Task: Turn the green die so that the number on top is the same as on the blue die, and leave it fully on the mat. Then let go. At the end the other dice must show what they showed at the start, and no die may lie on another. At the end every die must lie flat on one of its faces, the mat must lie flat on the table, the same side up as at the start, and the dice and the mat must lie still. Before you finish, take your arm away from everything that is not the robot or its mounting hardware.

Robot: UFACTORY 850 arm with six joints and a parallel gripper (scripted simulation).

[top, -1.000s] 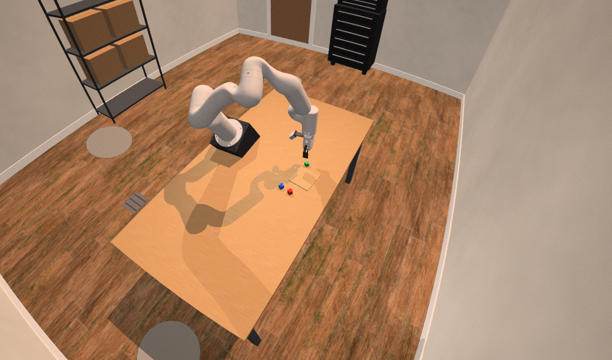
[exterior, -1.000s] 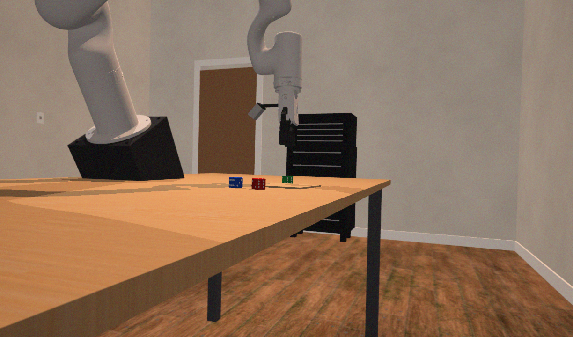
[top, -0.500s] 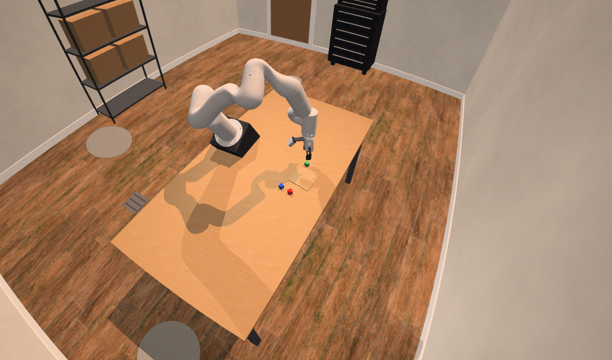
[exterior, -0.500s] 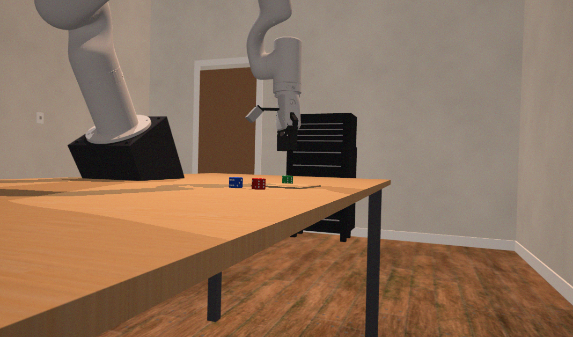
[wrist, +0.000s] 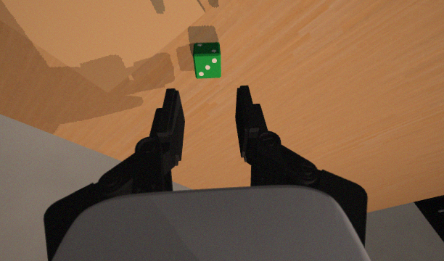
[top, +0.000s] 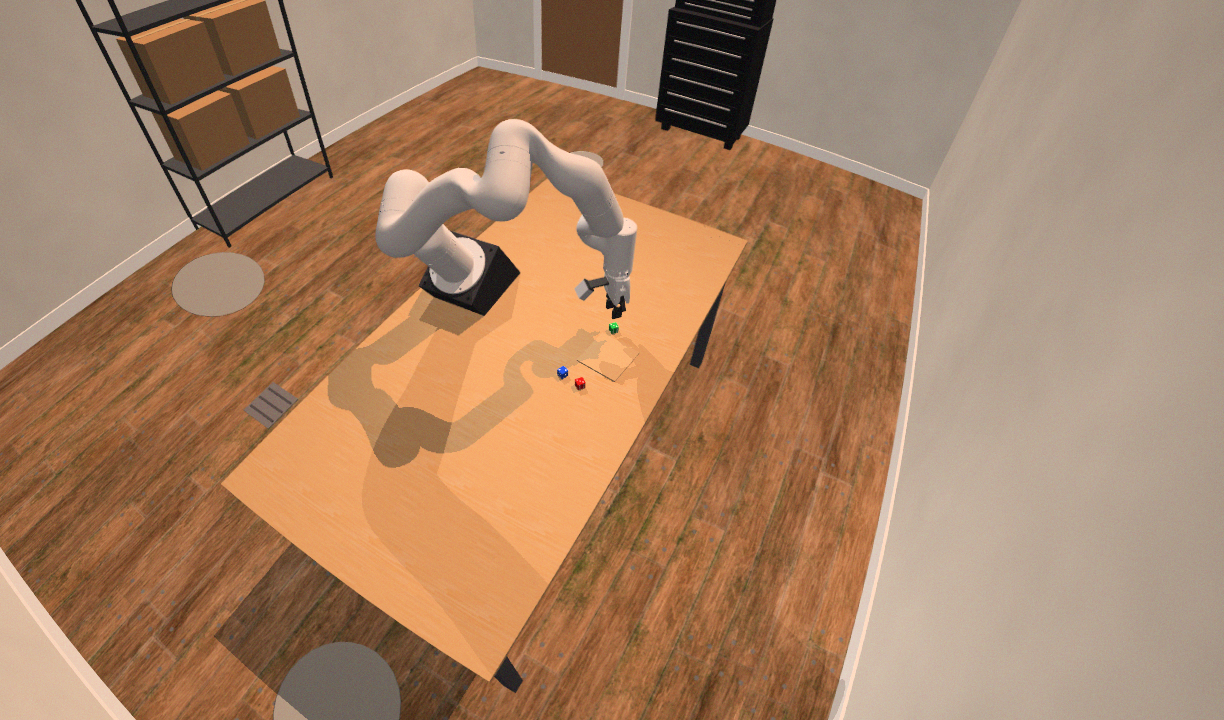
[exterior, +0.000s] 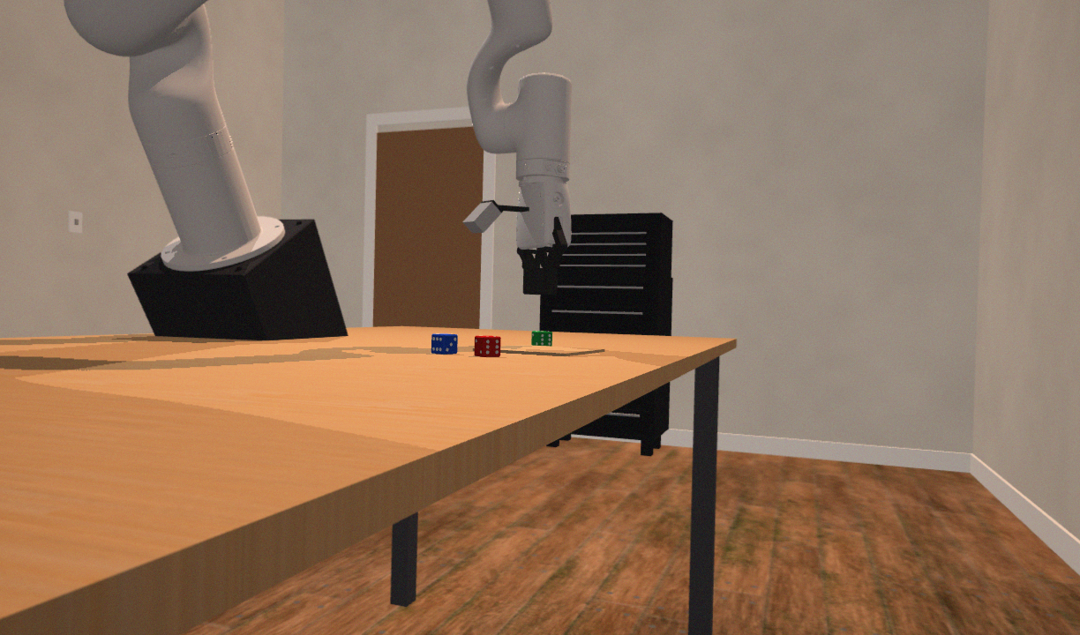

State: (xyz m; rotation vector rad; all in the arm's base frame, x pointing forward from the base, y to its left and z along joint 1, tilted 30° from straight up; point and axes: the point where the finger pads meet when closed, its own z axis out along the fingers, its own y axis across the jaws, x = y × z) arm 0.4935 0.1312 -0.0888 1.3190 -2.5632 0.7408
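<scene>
Now: hand 9 cm above the green die. The rest, counted from my hand: blue die (3 cm behind, 24 cm to the right, 9 cm below); then red die (4 cm ahead, 24 cm to the right, 9 cm below); then tan mat (5 cm ahead, 10 cm to the right, 10 cm below).
</scene>
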